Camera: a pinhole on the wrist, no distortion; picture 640 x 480 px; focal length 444.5 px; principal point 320.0 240.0 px. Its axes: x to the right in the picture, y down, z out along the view. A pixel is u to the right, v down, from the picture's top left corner.
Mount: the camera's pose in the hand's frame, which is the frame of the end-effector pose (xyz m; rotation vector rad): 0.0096 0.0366 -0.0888 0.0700 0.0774 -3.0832
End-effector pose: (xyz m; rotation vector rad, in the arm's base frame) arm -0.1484 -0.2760 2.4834 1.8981 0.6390 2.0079
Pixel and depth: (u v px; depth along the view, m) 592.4 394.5 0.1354
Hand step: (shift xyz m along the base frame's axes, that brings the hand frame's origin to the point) 0.0441 -0.0157 -0.0757
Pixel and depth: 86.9 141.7 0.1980
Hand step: 0.1132 -0.0003 0.1293
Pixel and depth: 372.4 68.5 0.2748
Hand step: 0.2013 -0.1079 0.0346
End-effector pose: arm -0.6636 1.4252 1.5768 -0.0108 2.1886 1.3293
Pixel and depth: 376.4 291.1 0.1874
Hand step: 0.0611 0.0747 -0.0194
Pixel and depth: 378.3 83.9 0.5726
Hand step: 0.2533 0.4737 0.0468
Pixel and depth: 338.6 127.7 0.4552
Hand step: 0.1652 0.3564 -0.0062
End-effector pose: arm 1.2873 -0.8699 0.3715 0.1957 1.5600 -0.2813
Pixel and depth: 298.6 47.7 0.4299
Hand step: 0.3942 0.0869 -0.0096
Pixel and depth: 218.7 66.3 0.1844
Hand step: 0.1259 0.0643 -0.0441
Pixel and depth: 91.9 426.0 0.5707
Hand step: 0.3932 -0.3643 -0.2758
